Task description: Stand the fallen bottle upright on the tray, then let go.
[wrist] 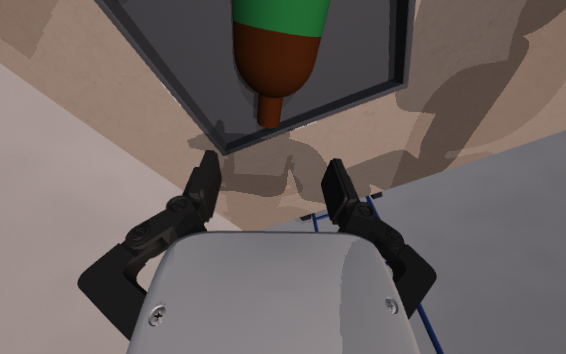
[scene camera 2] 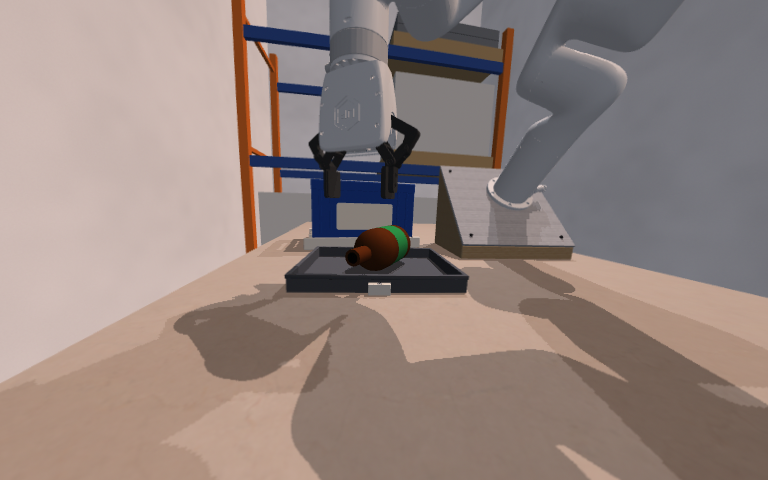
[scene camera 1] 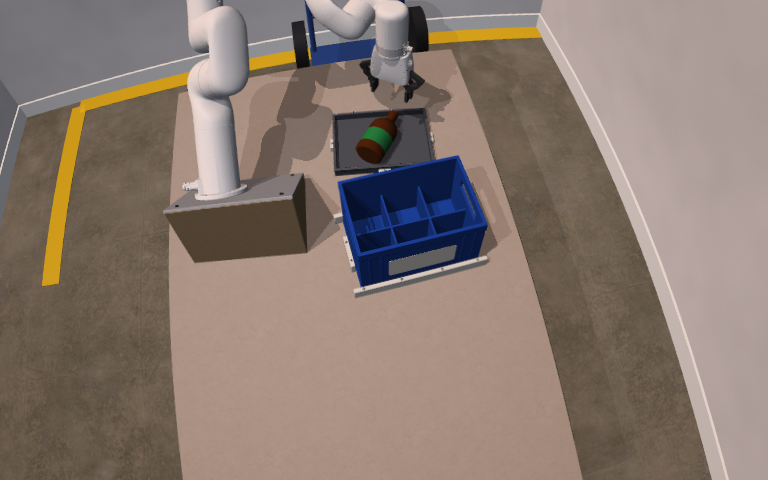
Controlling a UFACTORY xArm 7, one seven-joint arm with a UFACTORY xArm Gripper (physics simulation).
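Places are measured from the arm's base along level axes (x left, y back, z up), in centimetres.
Where they show: gripper, fingertip midpoint: (wrist: pixel 274 168) (scene camera 2: pixel 358 198) (scene camera 1: pixel 391 93); arm's base at its link origin: (scene camera 2: pixel 508 194) (scene camera 1: pixel 221 193).
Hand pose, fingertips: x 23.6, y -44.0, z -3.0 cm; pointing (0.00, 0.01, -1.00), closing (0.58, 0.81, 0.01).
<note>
Things, the pixels of their top centre, and the offset from my fingertips.
- brown bottle with a green label, top centre: (wrist: pixel 278 51) (scene camera 2: pixel 377 228) (scene camera 1: pixel 381 124) dy +3.8, dx -5.8, dz -4.9 cm
- dark tray at its top centre: (wrist: pixel 276 41) (scene camera 2: pixel 376 257) (scene camera 1: pixel 381 137) dy +3.8, dx -5.7, dz -10.2 cm
- blue crate with compartments, top centre: (scene camera 1: pixel 411 202) (scene camera 2: pixel 360 184) dy +3.2, dx -36.0, dz +4.7 cm
- white rail at its top centre: (scene camera 1: pixel 422 274) dy +2.6, dx -45.9, dz -9.8 cm
A brown bottle with a green label (scene camera 1: pixel 376 137) (scene camera 2: pixel 379 249) (wrist: pixel 277 62) lies on its side in the dark tray (scene camera 1: pixel 413 144) (scene camera 2: pixel 328 284) (wrist: pixel 190 60). Its neck points away from the blue crate, and the neck's end is close to the tray's wall on that side. Its base faces the crate. My gripper (scene camera 1: pixel 390 92) (scene camera 2: pixel 360 195) (wrist: pixel 274 168) is open, with nothing between its fingers. Its fingers point down, apart from the bottle and higher than it, off the neck end. In the wrist view the bottle's base is out of the picture.
A blue crate with compartments (scene camera 1: pixel 373 270) (scene camera 2: pixel 322 217) stands close beside the tray, with a white rail (scene camera 1: pixel 421 277) along its other side. The arm's pedestal (scene camera 1: pixel 243 229) (scene camera 2: pixel 470 209) stands to one side. A blue hand truck (scene camera 1: pixel 339 53) and an orange-posted rack (scene camera 2: pixel 243 113) are beyond.
</note>
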